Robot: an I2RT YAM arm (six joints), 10 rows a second.
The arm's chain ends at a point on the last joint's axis. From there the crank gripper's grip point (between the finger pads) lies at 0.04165 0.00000 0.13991 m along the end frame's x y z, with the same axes.
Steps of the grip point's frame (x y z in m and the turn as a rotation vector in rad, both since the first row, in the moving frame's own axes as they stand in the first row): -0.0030 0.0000 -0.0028 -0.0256 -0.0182 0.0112; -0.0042 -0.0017 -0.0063 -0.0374 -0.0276 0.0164; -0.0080 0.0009 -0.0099 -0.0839 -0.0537 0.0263; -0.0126 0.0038 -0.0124 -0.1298 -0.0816 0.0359; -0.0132 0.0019 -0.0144 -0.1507 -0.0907 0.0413
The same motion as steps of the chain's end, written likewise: -0.0004 -0.0040 -0.0035 -0.0256 -0.0182 0.0112; -0.0003 -0.0076 -0.0073 -0.0374 -0.0276 0.0164; -0.0003 -0.0119 -0.0114 -0.0839 -0.0537 0.0263; -0.0007 -0.0158 -0.0140 -0.1298 -0.0816 0.0359; 0.0001 -0.0208 -0.0159 -0.1507 -0.0907 0.0413
